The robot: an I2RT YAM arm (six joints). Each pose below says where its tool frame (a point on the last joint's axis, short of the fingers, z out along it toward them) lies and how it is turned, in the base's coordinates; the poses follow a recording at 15 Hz.
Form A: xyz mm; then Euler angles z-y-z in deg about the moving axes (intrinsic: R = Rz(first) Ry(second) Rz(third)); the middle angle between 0 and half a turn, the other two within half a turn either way.
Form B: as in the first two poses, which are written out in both.
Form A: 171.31 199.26 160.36 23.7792 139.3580 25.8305
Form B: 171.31 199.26 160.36 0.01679 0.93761 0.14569 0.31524
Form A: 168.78 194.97 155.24 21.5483 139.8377 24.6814
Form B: 168.78 194.97 155.24 0.02568 0.93886 0.13479 0.31579
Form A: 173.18 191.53 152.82 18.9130 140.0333 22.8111
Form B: 173.18 191.53 152.82 0.03196 0.93925 0.12170 0.31934
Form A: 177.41 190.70 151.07 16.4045 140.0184 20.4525
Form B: 177.41 190.70 151.07 0.03319 0.93916 0.10807 0.32434
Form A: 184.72 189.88 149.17 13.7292 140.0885 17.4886
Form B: 184.72 189.88 149.17 0.03083 0.93945 0.09183 0.32871
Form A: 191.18 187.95 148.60 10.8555 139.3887 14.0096
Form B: 191.18 187.95 148.60 0.02581 0.93750 0.07471 0.33889
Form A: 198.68 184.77 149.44 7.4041 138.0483 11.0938
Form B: 198.68 184.77 149.44 0.03006 0.93325 0.05754 0.35332
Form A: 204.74 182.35 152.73 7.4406 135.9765 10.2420
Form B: 204.74 182.35 152.73 0.02266 0.92683 0.05761 0.37034
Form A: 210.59 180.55 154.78 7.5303 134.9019 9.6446
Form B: 210.59 180.55 154.78 0.01704 0.92339 0.05726 0.37918
